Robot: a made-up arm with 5 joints. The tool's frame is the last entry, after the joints.
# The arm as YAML. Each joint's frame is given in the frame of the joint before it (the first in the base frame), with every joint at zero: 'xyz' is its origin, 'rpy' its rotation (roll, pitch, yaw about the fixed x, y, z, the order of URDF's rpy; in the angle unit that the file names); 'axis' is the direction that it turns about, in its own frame. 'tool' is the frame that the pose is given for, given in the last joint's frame.
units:
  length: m
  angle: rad
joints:
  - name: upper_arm
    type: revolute
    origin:
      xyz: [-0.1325, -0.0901, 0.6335]
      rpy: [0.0, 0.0, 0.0]
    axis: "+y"
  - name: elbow
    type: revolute
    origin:
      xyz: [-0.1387, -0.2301, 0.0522]
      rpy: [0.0, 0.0, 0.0]
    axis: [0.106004, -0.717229, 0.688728]
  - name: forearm
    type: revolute
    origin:
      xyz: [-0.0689, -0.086, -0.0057]
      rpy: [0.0, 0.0, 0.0]
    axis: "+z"
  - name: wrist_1
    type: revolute
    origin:
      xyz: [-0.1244, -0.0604, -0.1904]
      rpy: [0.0, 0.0, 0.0]
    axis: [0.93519, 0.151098, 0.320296]
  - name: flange
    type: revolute
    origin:
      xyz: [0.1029, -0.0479, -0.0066]
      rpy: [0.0, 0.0, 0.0]
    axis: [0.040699, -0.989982, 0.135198]
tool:
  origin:
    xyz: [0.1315, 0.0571, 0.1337]
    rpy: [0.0, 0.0, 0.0]
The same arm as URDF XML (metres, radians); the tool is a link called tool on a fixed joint. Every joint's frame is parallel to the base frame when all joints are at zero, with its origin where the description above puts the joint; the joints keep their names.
<robot name="arm">
<link name="base"/>
<link name="link1"/>
<link name="link2"/>
<link name="link3"/>
<link name="link4"/>
<link name="link5"/>
<link name="tool"/>
<joint name="upper_arm" type="continuous"><parent link="base"/><child link="link1"/><origin xyz="-0.1325 -0.0901 0.6335"/><axis xyz="0 1 0"/></joint>
<joint name="elbow" type="continuous"><parent link="link1"/><child link="link2"/><origin xyz="-0.1387 -0.2301 0.0522"/><axis xyz="0.106004 -0.717229 0.688728"/></joint>
<joint name="forearm" type="continuous"><parent link="link2"/><child link="link3"/><origin xyz="-0.0689 -0.0860 -0.0057"/><axis xyz="0 0 1"/></joint>
<joint name="wrist_1" type="continuous"><parent link="link3"/><child link="link4"/><origin xyz="-0.1244 -0.0604 -0.1904"/><axis xyz="0.93519 0.151098 0.320296"/></joint>
<joint name="flange" type="continuous"><parent link="link4"/><child link="link5"/><origin xyz="0.1029 -0.0479 -0.0066"/><axis xyz="0.040699 -0.989982 0.135198"/></joint>
<joint name="tool_joint" type="fixed"><parent link="link5"/><child link="tool"/><origin xyz="0.1315 0.0571 0.1337"/></joint>
</robot>

